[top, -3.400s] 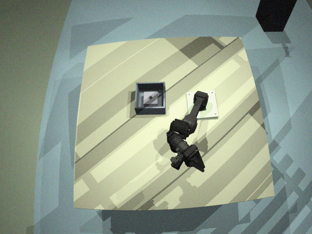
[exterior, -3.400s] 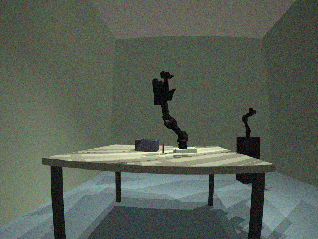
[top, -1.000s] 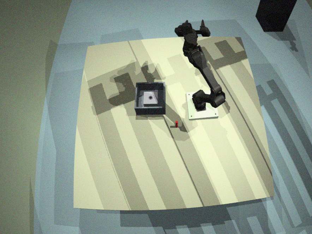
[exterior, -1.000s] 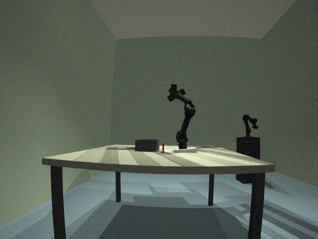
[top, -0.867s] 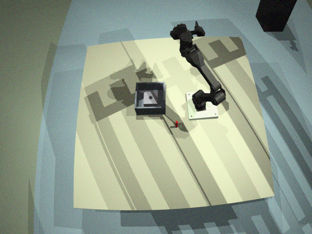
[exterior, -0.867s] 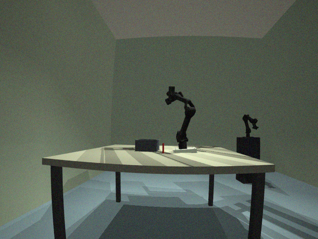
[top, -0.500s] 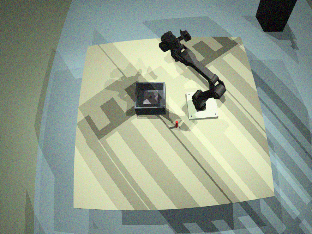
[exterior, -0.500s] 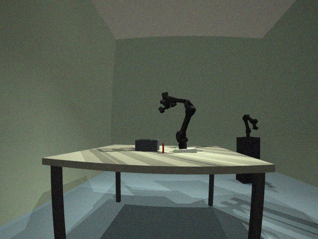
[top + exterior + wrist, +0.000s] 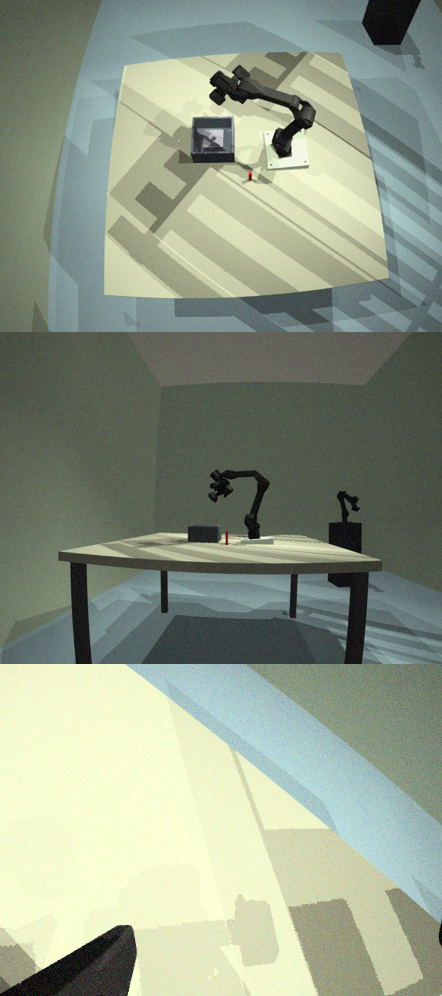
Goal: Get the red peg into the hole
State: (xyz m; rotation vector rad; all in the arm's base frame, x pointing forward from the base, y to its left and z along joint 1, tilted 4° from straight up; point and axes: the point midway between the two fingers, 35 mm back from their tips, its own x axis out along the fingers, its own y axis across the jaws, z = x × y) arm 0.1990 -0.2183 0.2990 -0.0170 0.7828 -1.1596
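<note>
Right now the red peg is 5 cm behind my gripper tip, 36 cm to the left of it and 25 cm below it. Round my gripper tip: grey plate (9 cm ahead, 15 cm to the left, 24 cm below); dark grey box (9 cm ahead, 15 cm to the left, 26 cm below).
</note>
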